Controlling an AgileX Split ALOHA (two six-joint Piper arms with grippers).
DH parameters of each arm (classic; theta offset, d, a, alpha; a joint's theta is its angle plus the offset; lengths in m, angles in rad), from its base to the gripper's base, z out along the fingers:
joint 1: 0 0.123 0 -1.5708
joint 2: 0.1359 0 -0.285 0
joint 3: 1.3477 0 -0.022 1.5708
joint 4: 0 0.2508 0 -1.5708
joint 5: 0 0 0.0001 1.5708
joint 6: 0 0.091 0 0
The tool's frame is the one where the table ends.
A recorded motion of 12 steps. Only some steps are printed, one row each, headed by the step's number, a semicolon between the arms.
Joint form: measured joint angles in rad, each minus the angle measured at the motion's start. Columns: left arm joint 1, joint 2, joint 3, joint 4, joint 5, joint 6; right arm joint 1, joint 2, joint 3, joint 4, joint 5, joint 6.
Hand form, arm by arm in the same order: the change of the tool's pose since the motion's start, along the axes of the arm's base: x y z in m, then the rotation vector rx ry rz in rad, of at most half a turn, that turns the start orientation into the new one. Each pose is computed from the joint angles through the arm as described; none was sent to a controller.
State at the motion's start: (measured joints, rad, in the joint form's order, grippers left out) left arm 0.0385 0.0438 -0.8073 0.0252 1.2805 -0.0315; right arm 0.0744 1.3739 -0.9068 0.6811 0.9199 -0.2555
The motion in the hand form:
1: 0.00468 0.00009 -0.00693 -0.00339 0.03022 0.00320; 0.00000 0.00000 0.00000 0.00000 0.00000 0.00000
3: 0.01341 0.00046 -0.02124 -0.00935 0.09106 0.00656; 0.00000 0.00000 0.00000 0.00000 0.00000 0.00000
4: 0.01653 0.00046 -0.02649 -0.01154 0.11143 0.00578; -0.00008 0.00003 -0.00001 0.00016 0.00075 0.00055
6: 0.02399 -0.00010 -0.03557 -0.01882 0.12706 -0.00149; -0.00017 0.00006 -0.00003 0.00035 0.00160 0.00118
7: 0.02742 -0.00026 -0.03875 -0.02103 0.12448 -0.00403; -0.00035 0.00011 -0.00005 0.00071 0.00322 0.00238
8: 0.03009 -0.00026 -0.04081 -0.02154 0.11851 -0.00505; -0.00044 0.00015 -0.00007 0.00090 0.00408 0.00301
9: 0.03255 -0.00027 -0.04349 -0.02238 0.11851 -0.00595; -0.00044 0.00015 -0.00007 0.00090 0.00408 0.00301
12: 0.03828 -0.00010 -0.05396 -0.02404 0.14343 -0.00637; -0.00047 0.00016 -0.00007 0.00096 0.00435 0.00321
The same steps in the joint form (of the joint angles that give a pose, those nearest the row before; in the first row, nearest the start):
1: 0.0021 0.0000 0.0292 0.0000 0.0011 -0.0024; 0.0000 0.0000 0.0000 0.0000 0.0000 0.0000
3: 0.0030 0.0000 0.0879 0.0005 0.0037 -0.0068; 0.0000 0.0000 0.0000 0.0000 0.0000 0.0000
4: 0.0030 0.0000 0.1095 -0.0009 0.0024 -0.0072; 0.0000 0.0000 0.0000 0.0000 0.0009 0.0000
6: 0.0030 0.0000 0.1545 -0.0108 -0.0267 -0.0073; 0.0000 0.0000 0.0000 0.0000 0.0020 0.0000
7: 0.0030 0.0000 0.1732 -0.0142 -0.0479 -0.0073; 0.0000 0.0000 0.0000 0.0000 0.0041 0.0000
8: 0.0030 0.0000 0.1870 -0.0154 -0.0676 -0.0073; 0.0000 0.0000 0.0000 0.0000 0.0051 0.0000
9: 0.0030 0.0000 0.2015 -0.0167 -0.0820 -0.0072; 0.0000 0.0000 0.0000 0.0000 0.0051 0.0000
12: 0.0029 -0.0017 0.2457 -0.0174 -0.0996 -0.0073; 0.0000 0.0000 0.0000 0.0000 0.0055 0.0000

